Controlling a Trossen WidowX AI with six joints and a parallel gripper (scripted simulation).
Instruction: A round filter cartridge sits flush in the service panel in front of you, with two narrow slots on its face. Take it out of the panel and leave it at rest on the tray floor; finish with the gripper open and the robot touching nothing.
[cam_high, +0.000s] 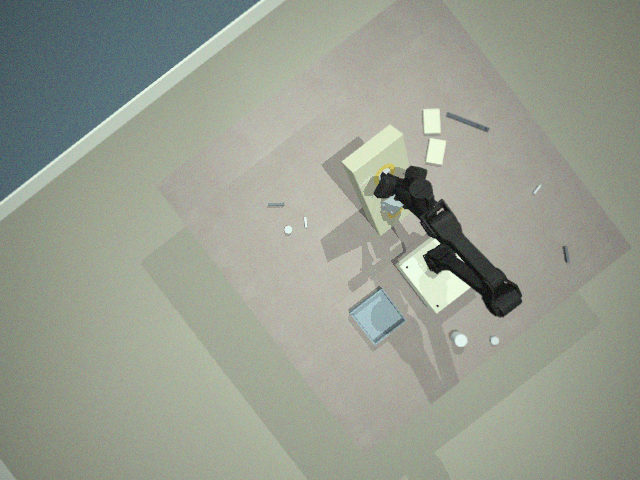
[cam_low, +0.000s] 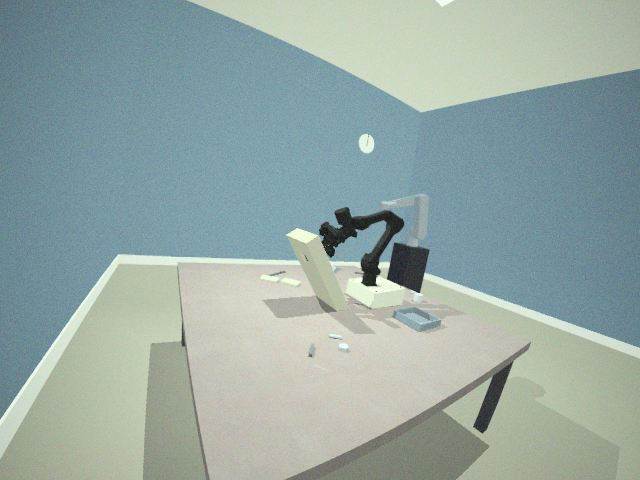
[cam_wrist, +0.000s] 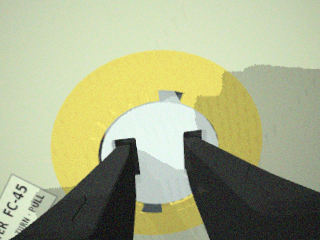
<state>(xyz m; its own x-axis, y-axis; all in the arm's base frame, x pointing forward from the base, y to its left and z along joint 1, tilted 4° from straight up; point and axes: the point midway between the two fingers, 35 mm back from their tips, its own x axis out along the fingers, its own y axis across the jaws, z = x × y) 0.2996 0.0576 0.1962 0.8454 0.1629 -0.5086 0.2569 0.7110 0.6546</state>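
The white round filter cartridge is 1 cm ahead of my gripper tip and 1 cm below it. Round my gripper tip: grey flap: 9 cm behind, 2 cm to the right, 10 cm below; blue-grey tray: 45 cm behind, 20 cm to the left, 23 cm below; panel: 4 cm behind, 1 cm to the right, 8 cm below.
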